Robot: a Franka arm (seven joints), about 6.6 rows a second.
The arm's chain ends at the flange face. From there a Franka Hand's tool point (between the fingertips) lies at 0.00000 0.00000 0.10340 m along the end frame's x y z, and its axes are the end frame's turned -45 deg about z.
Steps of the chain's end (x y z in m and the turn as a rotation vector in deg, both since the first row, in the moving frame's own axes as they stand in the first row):
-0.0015, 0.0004, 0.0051, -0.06, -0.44, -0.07
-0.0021, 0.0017, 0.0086, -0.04, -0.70, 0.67
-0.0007, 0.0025, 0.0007, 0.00, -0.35, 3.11
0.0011, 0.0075, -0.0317, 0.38, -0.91, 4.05
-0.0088, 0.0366, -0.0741, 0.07, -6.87, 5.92
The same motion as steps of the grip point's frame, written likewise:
-0.0020, -0.0013, 0.0051, 0.27, -0.35, -0.07
-0.0036, -0.0011, 0.0086, 0.47, -0.52, 0.67
-0.0027, 0.0008, 0.0007, 0.25, -0.25, 3.11
-0.0051, 0.0044, -0.0317, 0.91, -0.37, 4.05
-0.0403, 0.0104, -0.0748, 4.91, -4.81, 5.92

